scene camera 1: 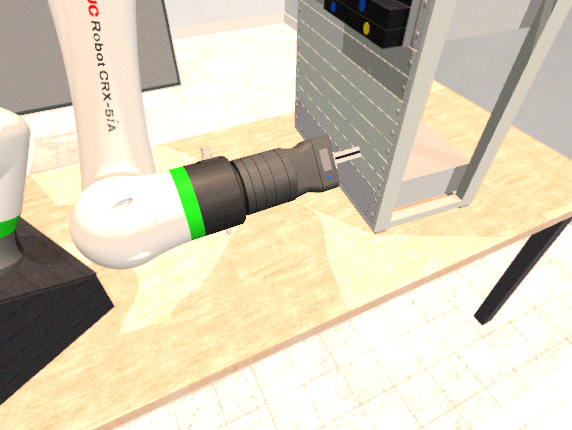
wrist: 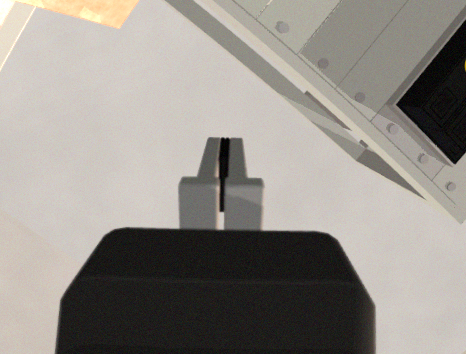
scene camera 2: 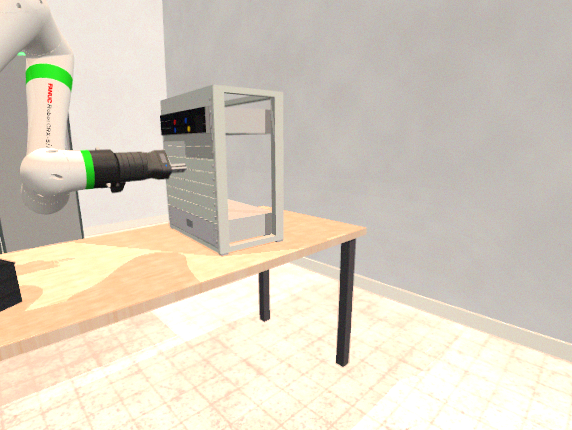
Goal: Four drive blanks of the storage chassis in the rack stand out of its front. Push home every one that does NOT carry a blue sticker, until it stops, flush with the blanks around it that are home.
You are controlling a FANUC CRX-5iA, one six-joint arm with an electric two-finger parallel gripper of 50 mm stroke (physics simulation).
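Frame: origin at the arm's base, x back, y up, z left, level; metres.
Where they show: gripper, fingertip midpoint: (scene camera 1: 356, 152) (wrist: 224, 160) (scene camera 2: 184, 167).
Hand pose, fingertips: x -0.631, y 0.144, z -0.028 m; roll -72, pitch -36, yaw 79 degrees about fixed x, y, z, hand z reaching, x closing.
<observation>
Things, the pixels of their top centre, and the offset from my fingertips. "pt": a spot on its surface instead. Level surfaces: height alone.
- storage chassis, surface spot: (scene camera 2: 183, 121) pt dx -0.053, dy +0.145, dz +0.220 m
- grey rack, middle of its top: (scene camera 2: 214, 96) dx -0.219, dy +0.256, dz +0.373 m
- red sticker, middle of its top: (scene camera 2: 174, 119) dx -0.039, dy +0.156, dz +0.299 m
- yellow sticker, middle of its top: (scene camera 1: 367, 22) (scene camera 2: 188, 126) dx -0.060, dy +0.128, dz +0.178 m
- wooden table, its level: dy -0.328 m
The storage chassis (scene camera 2: 183, 121) is black and sits high in the grey rack (scene camera 2: 220, 200) (scene camera 1: 390, 200). Its front carries a red sticker (scene camera 2: 175, 122), a yellow sticker (scene camera 2: 189, 129) (scene camera 1: 366, 28) and blue stickers (scene camera 2: 186, 120) (scene camera 1: 362, 5) (scene camera 1: 333, 7). In scene camera 1 the top of the chassis is cut off, and blanks with blue and yellow stickers show at its lower part. How far each blank stands out is hard to tell. My gripper (scene camera 1: 360, 152) (scene camera 2: 185, 168) (wrist: 224, 160) is shut and empty, in front of the rack's panels and lower than the chassis. In the wrist view a corner of the chassis shows at the right edge.
Grey filler panels (scene camera 1: 345, 90) (scene camera 2: 192, 172) with screws fill the rack front below the chassis. The rack's side is an open frame. It stands on a wooden table (scene camera 1: 250, 300) (scene camera 2: 125, 280). A dark robot base block (scene camera 1: 55, 320) is at the left. A wall (scene camera 2: 425, 150) stands behind.
</observation>
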